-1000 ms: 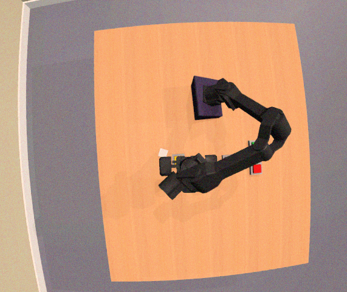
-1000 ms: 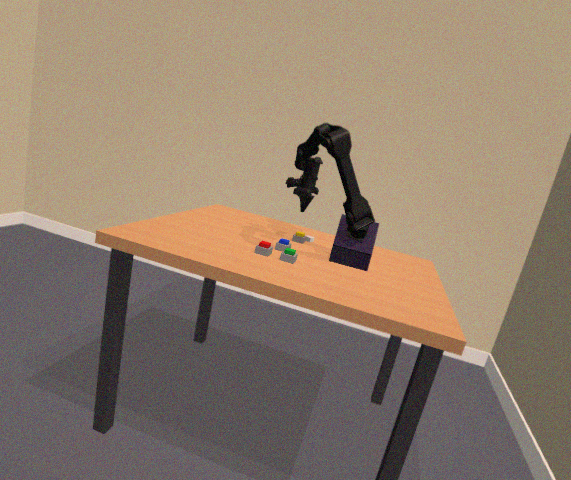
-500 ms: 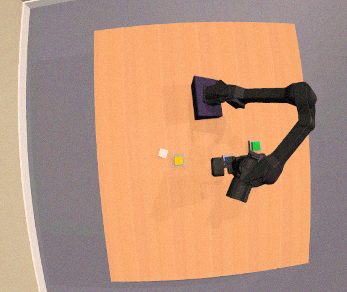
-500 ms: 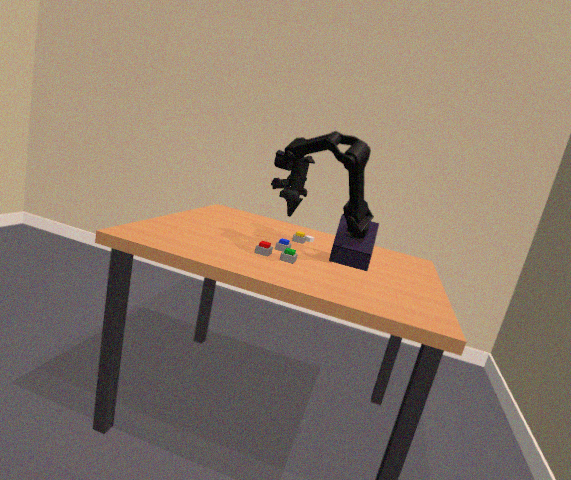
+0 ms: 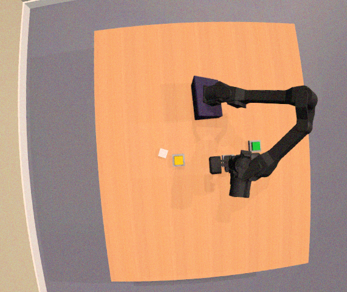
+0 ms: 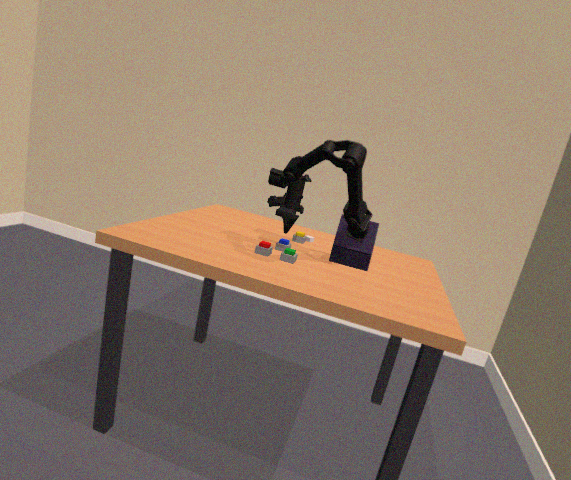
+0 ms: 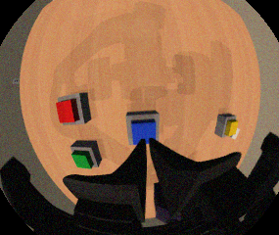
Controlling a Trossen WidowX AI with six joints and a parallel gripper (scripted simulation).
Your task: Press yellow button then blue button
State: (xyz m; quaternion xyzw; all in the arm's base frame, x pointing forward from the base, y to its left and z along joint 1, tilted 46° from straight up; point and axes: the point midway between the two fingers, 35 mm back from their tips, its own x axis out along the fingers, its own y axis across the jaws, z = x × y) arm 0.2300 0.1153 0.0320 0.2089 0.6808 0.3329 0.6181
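The blue button is 3 cm below my gripper tip. Also, from my gripper tip: green button (11 cm to the left, 7 cm behind, 3 cm below); yellow button (20 cm to the right, 3 cm below); red button (12 cm to the left, 3 cm below, 2 cm ahead).
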